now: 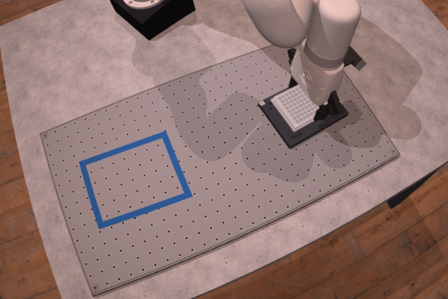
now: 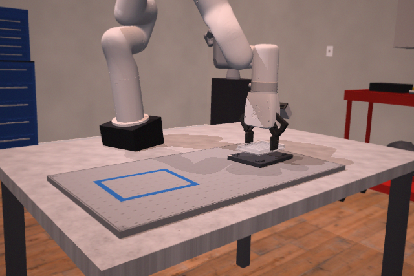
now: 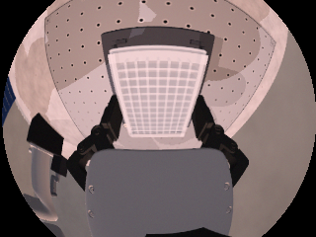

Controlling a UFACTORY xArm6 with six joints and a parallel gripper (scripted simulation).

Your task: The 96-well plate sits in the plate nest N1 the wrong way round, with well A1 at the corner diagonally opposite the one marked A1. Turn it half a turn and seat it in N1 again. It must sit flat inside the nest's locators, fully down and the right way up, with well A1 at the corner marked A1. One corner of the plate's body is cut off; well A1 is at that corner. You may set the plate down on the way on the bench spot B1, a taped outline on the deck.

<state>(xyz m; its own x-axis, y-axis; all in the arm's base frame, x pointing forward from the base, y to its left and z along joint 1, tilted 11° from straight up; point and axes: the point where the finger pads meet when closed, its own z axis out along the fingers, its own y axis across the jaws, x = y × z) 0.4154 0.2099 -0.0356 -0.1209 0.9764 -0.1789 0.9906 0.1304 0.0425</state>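
My hand is 4 cm above the plate nest N1. From my hand the other things lie so: 96-well plate (1 cm below); then small A1 mark (8 cm to the right, 4 cm behind, 3 cm below).
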